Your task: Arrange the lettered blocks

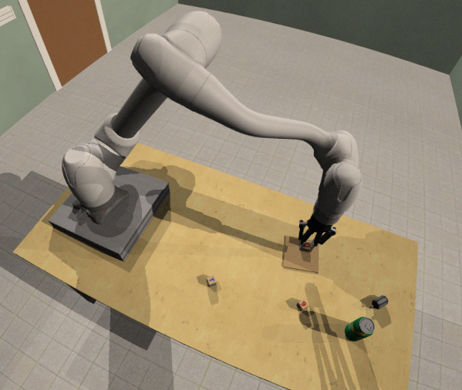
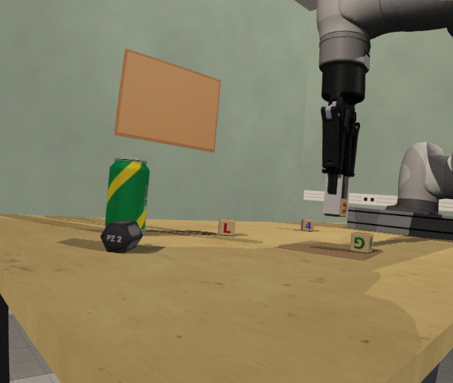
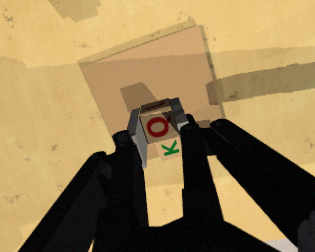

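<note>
Now: the brown mat 90 mm below my hand. Round my hand: yellow can (300 mm ahead, 180 mm to the right, 30 mm below); T block (240 mm behind, 290 mm to the right, 80 mm below).
</note>
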